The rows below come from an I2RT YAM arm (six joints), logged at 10 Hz.
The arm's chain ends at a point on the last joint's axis. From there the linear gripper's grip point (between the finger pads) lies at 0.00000 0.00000 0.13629 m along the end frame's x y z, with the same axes.
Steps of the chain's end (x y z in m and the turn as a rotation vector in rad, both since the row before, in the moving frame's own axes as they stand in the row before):
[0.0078, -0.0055, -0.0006, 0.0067, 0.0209, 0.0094]
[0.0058, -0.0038, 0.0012, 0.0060, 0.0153, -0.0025]
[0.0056, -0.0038, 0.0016, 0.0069, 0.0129, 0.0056]
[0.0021, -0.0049, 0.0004, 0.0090, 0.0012, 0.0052]
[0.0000, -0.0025, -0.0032, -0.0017, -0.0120, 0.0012]
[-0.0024, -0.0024, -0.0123, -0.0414, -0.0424, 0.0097]
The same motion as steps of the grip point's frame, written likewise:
[0.0107, -0.0064, -0.0006, 0.0067, 0.0209, 0.0094]
[0.0079, -0.0046, 0.0012, 0.0060, 0.0153, -0.0025]
[0.0074, -0.0047, 0.0016, 0.0069, 0.0129, 0.0056]
[0.0023, -0.0061, 0.0004, 0.0090, 0.0012, 0.0052]
[-0.0016, -0.0023, -0.0032, -0.0017, -0.0120, 0.0012]
[-0.0082, 0.0032, -0.0125, -0.0414, -0.0424, 0.0097]

